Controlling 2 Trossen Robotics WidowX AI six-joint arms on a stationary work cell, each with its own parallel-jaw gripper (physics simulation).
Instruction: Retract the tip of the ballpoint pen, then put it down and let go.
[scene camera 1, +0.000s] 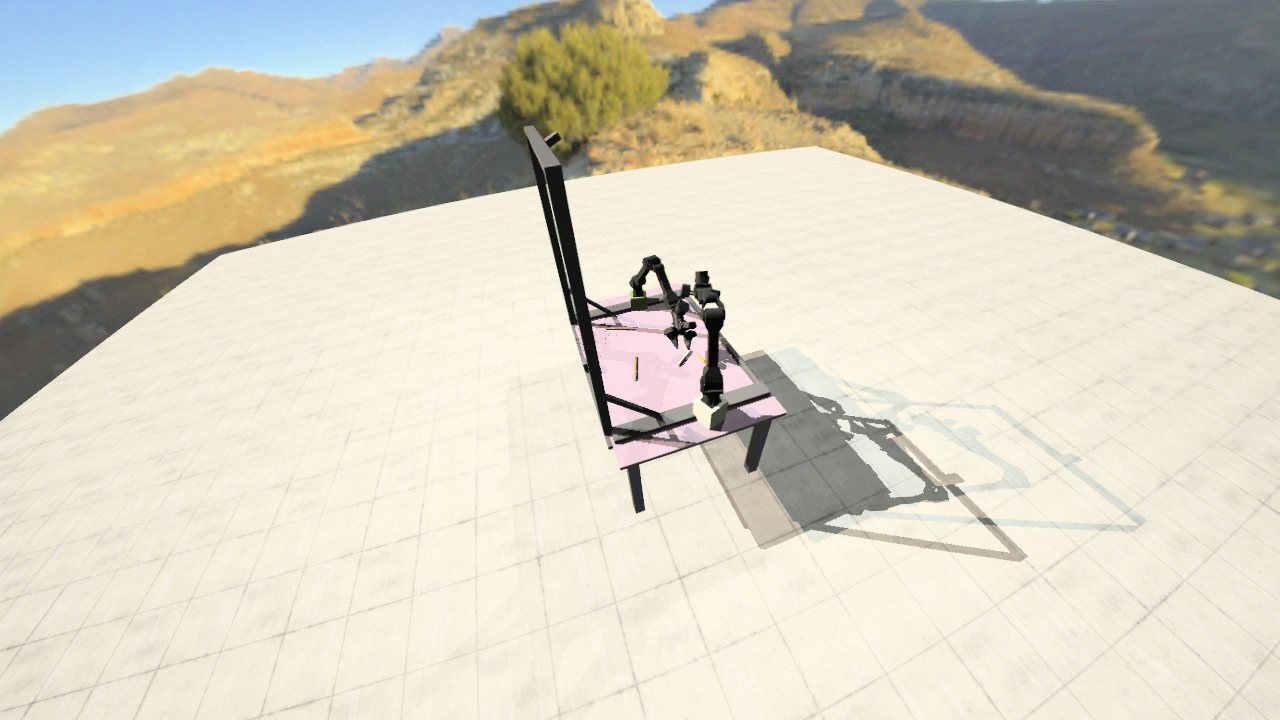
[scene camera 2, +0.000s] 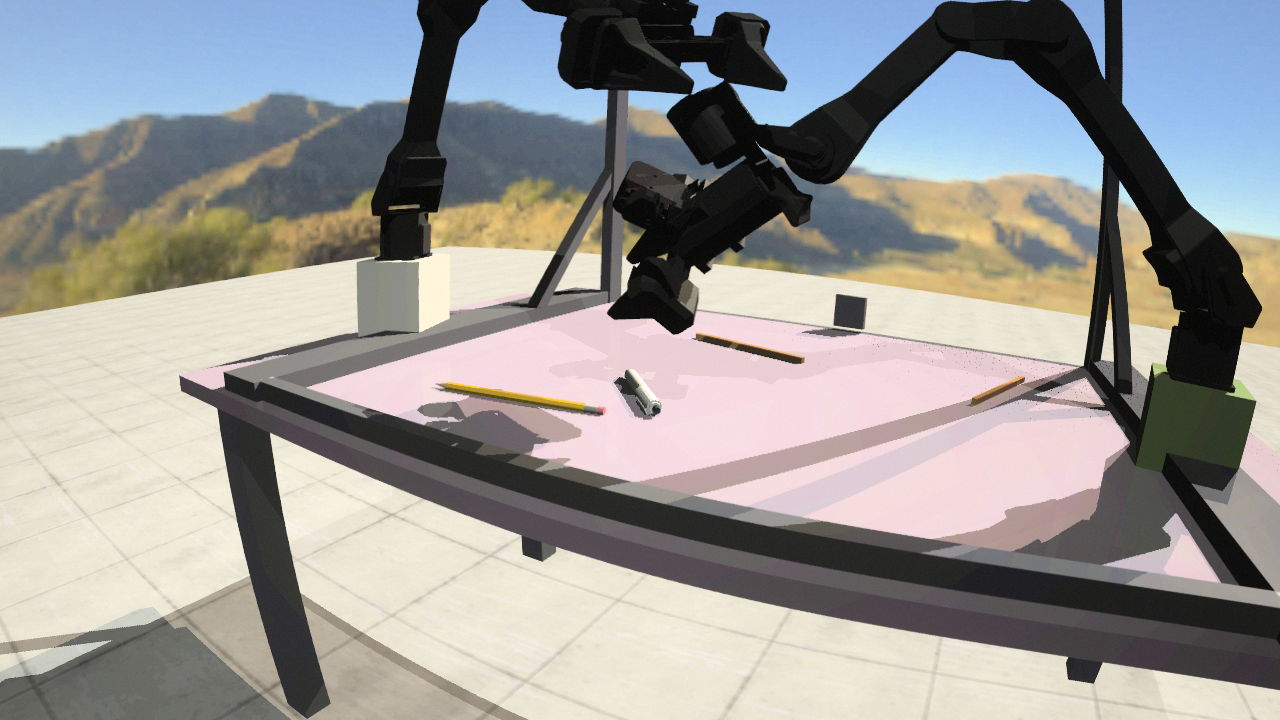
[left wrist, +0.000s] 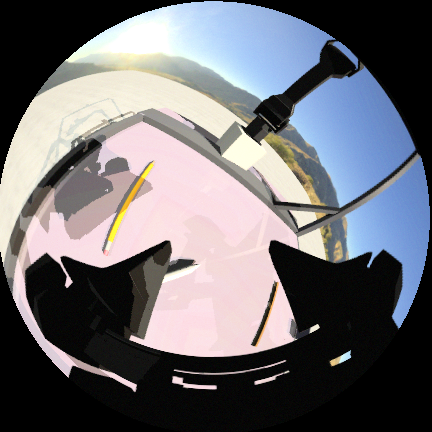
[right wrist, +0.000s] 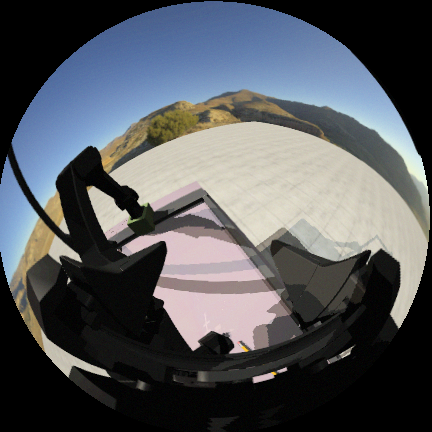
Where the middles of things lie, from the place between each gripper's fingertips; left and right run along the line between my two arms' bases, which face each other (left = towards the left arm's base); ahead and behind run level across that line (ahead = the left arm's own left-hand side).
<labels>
I see my left gripper 9 cm above the ballpoint pen (scene camera 2: 653, 406), 4 cm to the right of it and 3 cm short of it. The rest, counted from my left hand: yellow pencil (scene camera 2: 549, 402) (11 cm ahead, 10 cm below, 5 cm to the right); white arm base block (scene camera 2: 392, 295) (35 cm to the right, 4 cm below, 3 cm behind).
The ballpoint pen is 270 mm below my right hand, 140 mm to the right of it and 140 mm behind it. Round my right hand: yellow pencil: 280 mm below, 230 mm to the right, 50 mm behind; white arm base block: 530 mm to the right, 220 mm below, 190 mm behind.
</labels>
